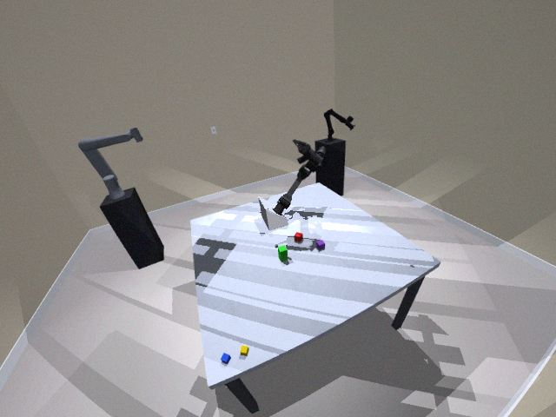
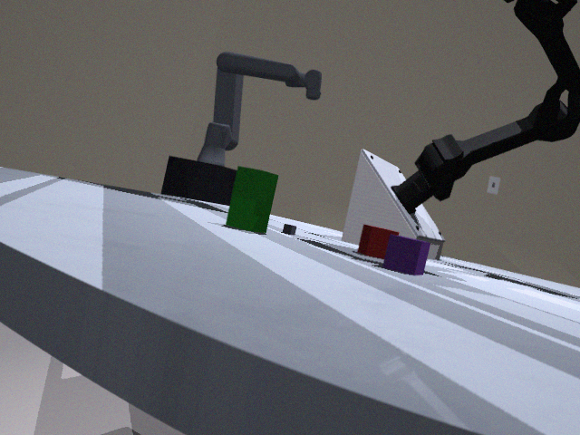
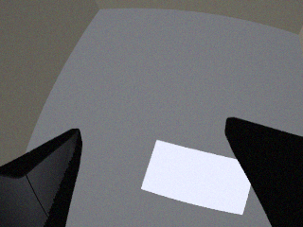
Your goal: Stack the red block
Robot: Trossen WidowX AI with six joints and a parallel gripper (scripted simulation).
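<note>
The red block lies 120 mm ahead of my gripper tip, 80 mm to the right of it and 610 mm below it. Round my gripper tip: small black cube 90 mm ahead, 240 mm to the right, 620 mm below; yellow block 610 mm ahead, 650 mm to the right, 610 mm below; purple block 260 mm ahead, 10 mm to the right, 610 mm below.
</note>
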